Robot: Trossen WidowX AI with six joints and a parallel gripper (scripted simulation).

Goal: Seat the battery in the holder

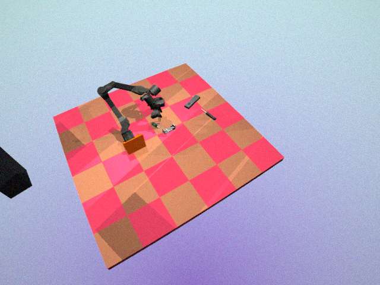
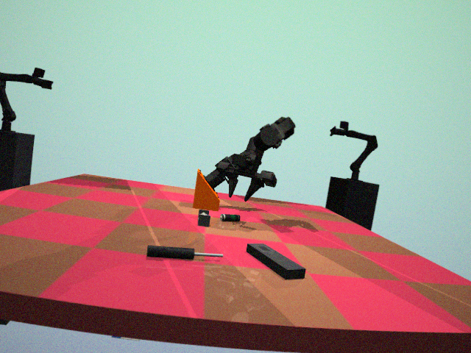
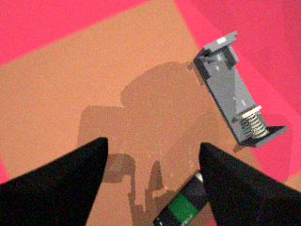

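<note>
Right now my gripper tip is 7 cm above the battery and 6 cm past it. Round my gripper tip: flat black block (31 cm ahead, 7 cm below, 2 cm to the left); black-handled screwdriver (32 cm ahead, 16 cm to the right, 7 cm below).
</note>
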